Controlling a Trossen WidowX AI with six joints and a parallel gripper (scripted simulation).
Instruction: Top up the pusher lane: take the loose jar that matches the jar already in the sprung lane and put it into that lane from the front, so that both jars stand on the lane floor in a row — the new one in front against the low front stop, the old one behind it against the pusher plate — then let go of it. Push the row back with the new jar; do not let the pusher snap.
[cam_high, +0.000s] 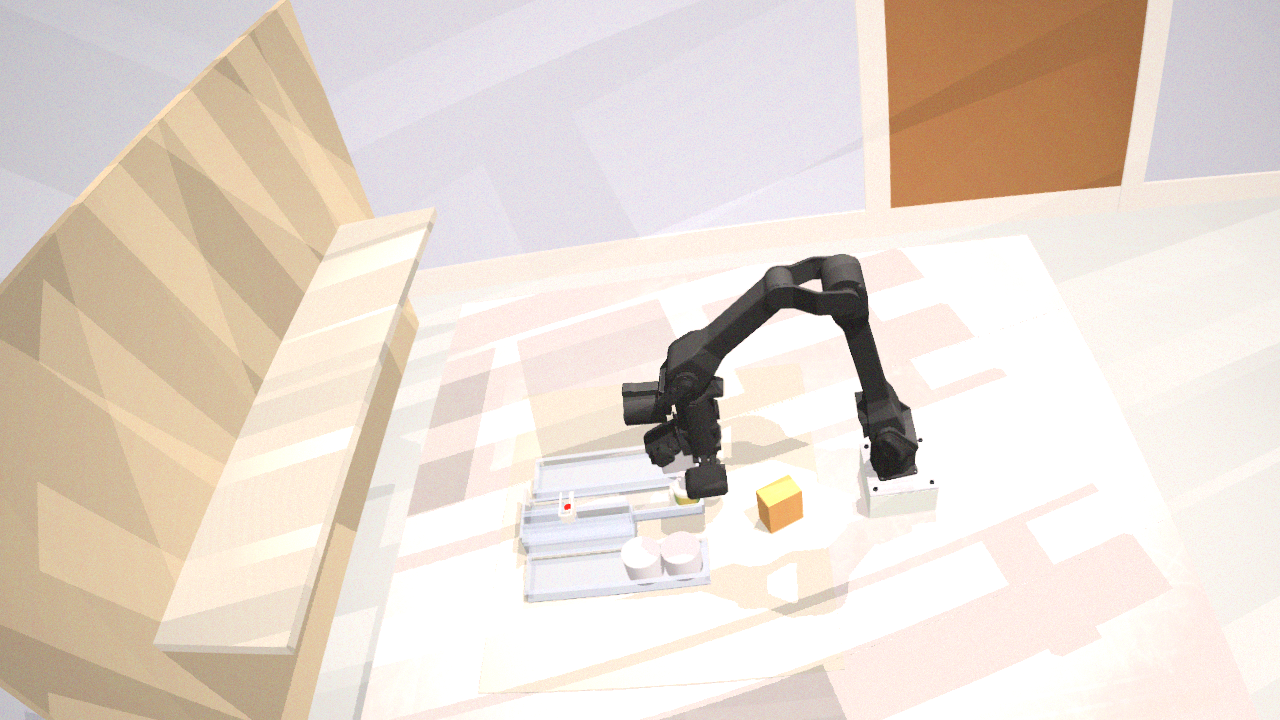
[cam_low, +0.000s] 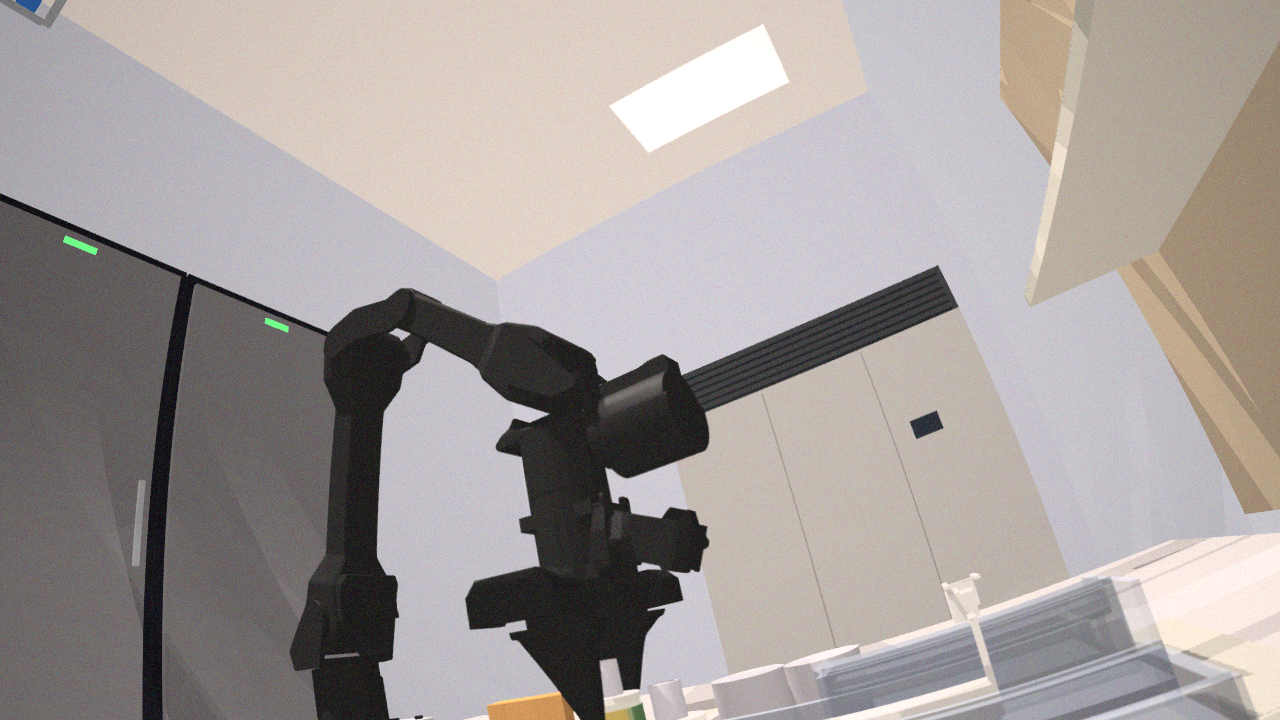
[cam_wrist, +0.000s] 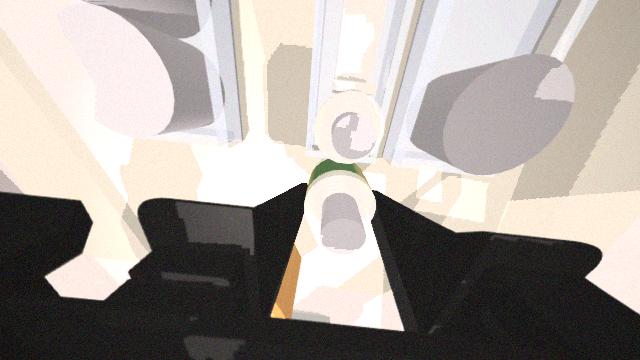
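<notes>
The orange box is 100 mm behind my gripper tip, 60 mm to the left of it and 10 mm below it. From my gripper tip the other things lie so: wooden shelf (550 mm ahead, 320 mm above, 40 mm to the right); red dot (230 mm ahead, 20 mm to the left, 20 mm above).
</notes>
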